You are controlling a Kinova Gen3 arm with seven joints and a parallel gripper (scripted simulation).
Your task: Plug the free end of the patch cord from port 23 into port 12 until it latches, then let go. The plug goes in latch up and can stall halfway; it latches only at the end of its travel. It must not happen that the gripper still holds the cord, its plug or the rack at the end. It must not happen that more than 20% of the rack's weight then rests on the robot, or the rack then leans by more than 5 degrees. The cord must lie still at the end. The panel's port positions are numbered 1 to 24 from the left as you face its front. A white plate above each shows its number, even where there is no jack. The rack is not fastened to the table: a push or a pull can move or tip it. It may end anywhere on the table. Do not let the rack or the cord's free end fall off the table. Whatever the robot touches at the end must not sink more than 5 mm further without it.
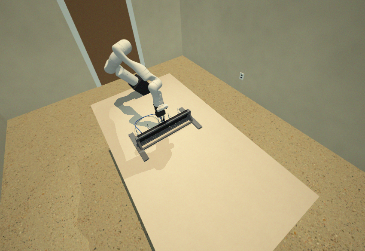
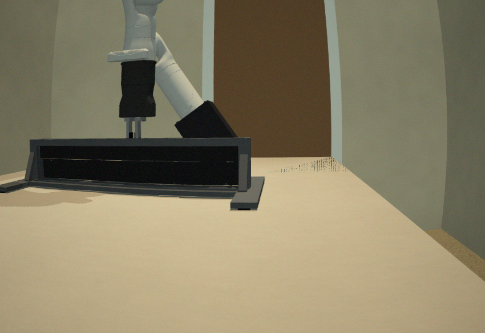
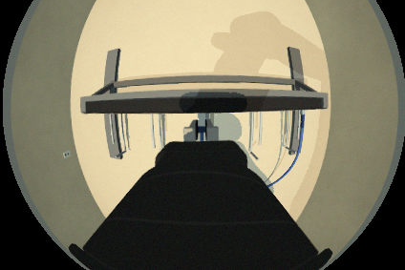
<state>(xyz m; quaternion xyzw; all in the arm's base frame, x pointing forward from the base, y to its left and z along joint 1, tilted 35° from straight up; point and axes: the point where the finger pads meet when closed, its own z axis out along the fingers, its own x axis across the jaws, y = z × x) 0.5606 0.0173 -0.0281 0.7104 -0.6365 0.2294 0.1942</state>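
My gripper is now 10 mm short of the plug and 10 mm above it.
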